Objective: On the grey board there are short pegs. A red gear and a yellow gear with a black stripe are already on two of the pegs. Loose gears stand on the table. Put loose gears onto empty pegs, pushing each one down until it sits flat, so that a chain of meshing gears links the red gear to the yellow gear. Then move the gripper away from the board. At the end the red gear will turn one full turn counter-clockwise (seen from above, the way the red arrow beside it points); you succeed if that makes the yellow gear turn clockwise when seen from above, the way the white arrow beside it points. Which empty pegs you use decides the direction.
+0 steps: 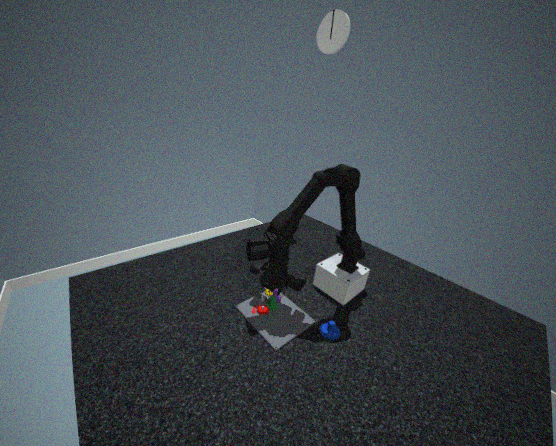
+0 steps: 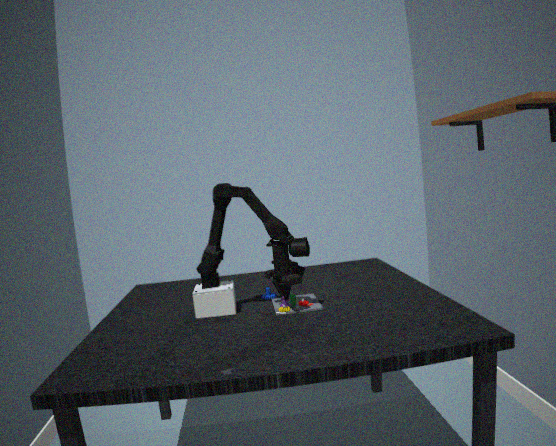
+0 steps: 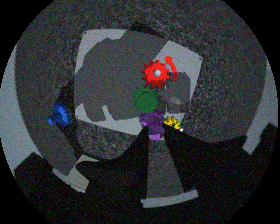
Path:
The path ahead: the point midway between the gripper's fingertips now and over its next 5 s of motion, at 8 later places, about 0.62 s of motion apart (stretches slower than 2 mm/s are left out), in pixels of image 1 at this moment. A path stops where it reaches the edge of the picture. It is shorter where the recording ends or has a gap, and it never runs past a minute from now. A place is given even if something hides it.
My gripper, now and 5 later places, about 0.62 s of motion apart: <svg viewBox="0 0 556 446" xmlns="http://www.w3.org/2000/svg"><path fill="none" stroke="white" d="M275 293L276 288L280 272L283 275L353 310L389 315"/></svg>

